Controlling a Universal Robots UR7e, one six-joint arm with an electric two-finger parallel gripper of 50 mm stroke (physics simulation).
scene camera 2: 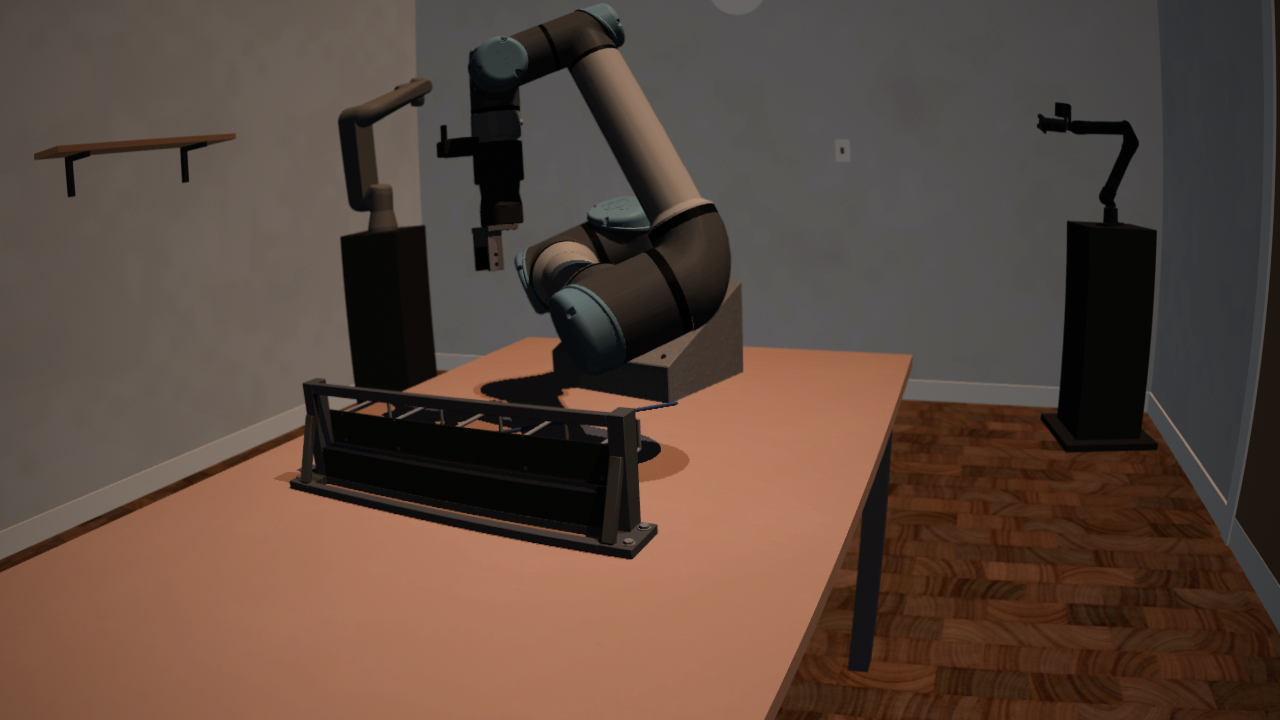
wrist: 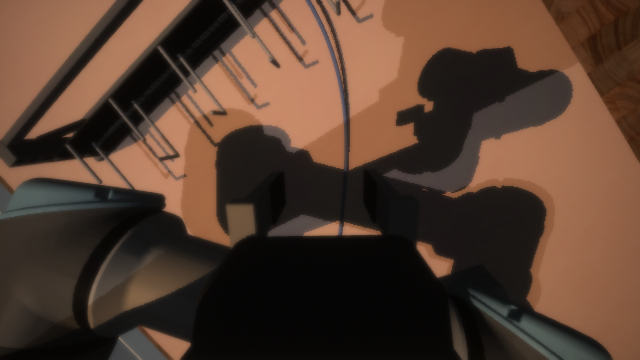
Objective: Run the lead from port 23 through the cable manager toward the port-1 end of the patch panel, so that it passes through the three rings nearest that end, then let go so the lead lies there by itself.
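Note:
My gripper is open and empty, pointing down high above the table behind the patch panel. The blue lead curves across the table in the wrist view. It shows between the fingers but lies far below them. Thin wire rings of the cable manager stick out from the panel, such as one ring near the panel's lower-left end and another ring beside it. The lead runs apart from these rings, to their right. Its plug at port 23 is not visible. I cannot read the port numbers.
The panel's stand has a dark base bar and upright end posts. The arm's wedge-shaped mount stands at the back of the table. The arm's large elbow joint hangs low behind the panel. Arm shadows darken part of the table.

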